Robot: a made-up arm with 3 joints. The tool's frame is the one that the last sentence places. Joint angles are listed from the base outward.
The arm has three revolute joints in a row. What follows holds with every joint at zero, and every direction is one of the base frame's.
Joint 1 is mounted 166.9 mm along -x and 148.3 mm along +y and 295 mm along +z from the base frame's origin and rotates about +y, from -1.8 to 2.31 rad.
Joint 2 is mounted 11.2 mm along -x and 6.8 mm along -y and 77.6 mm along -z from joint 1 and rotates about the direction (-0.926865, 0.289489, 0.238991), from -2.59 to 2.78 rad.
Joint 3 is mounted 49.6 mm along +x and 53.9 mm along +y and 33.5 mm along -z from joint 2 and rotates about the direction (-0.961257, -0.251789, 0.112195), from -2.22 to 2.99 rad.
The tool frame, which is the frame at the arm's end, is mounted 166.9 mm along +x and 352 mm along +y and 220.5 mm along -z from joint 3; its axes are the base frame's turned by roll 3.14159, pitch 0 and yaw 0 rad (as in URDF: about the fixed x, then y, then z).
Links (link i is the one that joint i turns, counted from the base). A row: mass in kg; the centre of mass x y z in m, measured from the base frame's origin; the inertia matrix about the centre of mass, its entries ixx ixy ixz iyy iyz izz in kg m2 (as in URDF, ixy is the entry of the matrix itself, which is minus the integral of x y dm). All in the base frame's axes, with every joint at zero. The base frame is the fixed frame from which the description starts. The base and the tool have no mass.
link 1: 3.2; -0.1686 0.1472 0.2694; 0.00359 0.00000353 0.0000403 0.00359 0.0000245 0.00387
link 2: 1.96; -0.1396 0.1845 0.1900; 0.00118 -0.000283 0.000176 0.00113 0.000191 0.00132
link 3: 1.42; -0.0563 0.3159 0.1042; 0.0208 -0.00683 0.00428 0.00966 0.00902 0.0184
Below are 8 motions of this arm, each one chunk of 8 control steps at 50 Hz.
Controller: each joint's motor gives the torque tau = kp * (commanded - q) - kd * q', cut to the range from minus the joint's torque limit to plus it. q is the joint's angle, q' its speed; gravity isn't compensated. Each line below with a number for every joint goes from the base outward.
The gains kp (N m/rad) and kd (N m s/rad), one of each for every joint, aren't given. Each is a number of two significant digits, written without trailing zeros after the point. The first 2 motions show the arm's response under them.
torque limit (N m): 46 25 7.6
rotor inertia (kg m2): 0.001 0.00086 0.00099
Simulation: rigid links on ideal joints. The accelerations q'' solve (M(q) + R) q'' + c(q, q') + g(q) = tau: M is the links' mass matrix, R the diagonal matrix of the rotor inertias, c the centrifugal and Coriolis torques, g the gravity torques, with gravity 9.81 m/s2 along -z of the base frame. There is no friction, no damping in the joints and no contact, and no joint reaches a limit. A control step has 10 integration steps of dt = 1/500 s. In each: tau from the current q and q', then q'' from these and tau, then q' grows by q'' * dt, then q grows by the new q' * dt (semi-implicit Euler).
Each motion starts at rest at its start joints. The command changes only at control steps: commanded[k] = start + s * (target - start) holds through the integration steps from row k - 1 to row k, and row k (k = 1, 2, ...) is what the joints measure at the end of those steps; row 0 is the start. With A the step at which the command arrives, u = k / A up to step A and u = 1 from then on. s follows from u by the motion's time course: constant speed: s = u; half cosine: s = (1 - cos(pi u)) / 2; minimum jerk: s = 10 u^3 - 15 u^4 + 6 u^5; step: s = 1 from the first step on.
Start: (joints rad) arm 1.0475 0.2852 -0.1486
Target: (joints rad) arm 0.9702 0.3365 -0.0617
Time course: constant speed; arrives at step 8
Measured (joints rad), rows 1 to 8:
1: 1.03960 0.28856 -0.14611
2: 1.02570 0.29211 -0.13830
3: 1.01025 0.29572 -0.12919
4: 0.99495 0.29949 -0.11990
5: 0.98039 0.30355 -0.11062
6: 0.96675 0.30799 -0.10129
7: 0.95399 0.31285 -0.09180
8: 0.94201 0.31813 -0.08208
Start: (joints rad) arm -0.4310 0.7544 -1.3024
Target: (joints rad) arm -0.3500 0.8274 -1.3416
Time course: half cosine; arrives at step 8
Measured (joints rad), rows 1 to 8:
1: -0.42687 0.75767 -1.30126
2: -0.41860 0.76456 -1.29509
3: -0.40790 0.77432 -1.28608
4: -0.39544 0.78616 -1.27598
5: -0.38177 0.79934 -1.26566
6: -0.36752 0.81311 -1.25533
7: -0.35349 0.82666 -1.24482
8: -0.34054 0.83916 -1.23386
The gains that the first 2 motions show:
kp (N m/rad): 55 48 9.4
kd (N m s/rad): 5.7 5.2 1.7
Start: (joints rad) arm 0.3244 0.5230 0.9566
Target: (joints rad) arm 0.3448 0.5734 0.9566
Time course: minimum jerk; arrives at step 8
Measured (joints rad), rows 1 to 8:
1: 0.32263 0.52590 0.95222
2: 0.32080 0.52857 0.94806
3: 0.31924 0.53177 0.94409
4: 0.31825 0.53600 0.94039
5: 0.31808 0.54135 0.93714
6: 0.31877 0.54745 0.93448
7: 0.32015 0.55367 0.93244
8: 0.32192 0.55937 0.93089

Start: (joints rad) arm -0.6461 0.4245 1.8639
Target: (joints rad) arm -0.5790 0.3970 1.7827
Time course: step
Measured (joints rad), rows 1 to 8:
1: -0.63519 0.42269 1.86420
2: -0.61664 0.42252 1.85331
3: -0.59592 0.42249 1.83437
4: -0.57562 0.42244 1.81147
5: -0.55709 0.42237 1.78751
6: -0.54098 0.42228 1.76432
7: -0.52749 0.42218 1.74293
8: -0.51656 0.42208 1.72386

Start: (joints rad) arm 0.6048 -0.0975 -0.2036
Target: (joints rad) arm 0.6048 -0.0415 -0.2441
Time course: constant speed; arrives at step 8
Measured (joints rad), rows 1 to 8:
1: 0.60015 -0.09224 -0.20085
2: 0.59566 -0.08492 -0.19319
3: 0.59263 -0.07628 -0.18430
4: 0.59073 -0.06694 -0.17518
5: 0.58956 -0.05731 -0.16641
6: 0.58883 -0.04771 -0.15836
7: 0.58833 -0.03830 -0.15127
8: 0.58794 -0.02921 -0.14529

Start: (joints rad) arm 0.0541 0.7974 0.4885
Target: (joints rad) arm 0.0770 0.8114 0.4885
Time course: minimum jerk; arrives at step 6
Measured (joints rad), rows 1 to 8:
1: 0.05410 0.79922 0.48594
2: 0.05517 0.80119 0.48348
3: 0.05718 0.80342 0.48112
4: 0.06008 0.80593 0.47891
5: 0.06364 0.80863 0.47690
6: 0.06744 0.81128 0.47509
7: 0.07107 0.81369 0.47345
8: 0.07426 0.81576 0.47195

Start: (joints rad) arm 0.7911 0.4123 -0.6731
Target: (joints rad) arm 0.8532 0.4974 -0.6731
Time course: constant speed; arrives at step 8
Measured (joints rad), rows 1 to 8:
1: 0.78513 0.41651 -0.67071
2: 0.77728 0.42242 -0.66508
3: 0.77142 0.42921 -0.65949
4: 0.76800 0.43673 -0.65431
5: 0.76675 0.44492 -0.64944
6: 0.76730 0.45369 -0.64478
7: 0.76930 0.46296 -0.64028
8: 0.77243 0.47260 -0.63594

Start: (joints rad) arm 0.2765 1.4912 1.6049
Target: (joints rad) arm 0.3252 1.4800 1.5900
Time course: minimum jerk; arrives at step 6
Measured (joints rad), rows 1 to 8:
1: 0.27513 1.48680 1.60182
2: 0.27480 1.48181 1.59682
3: 0.27674 1.47715 1.59179
4: 0.28091 1.47273 1.58673
5: 0.28649 1.46859 1.58112
6: 0.29231 1.46486 1.57468
7: 0.29761 1.46160 1.56781
8: 0.30213 1.45883 1.56106

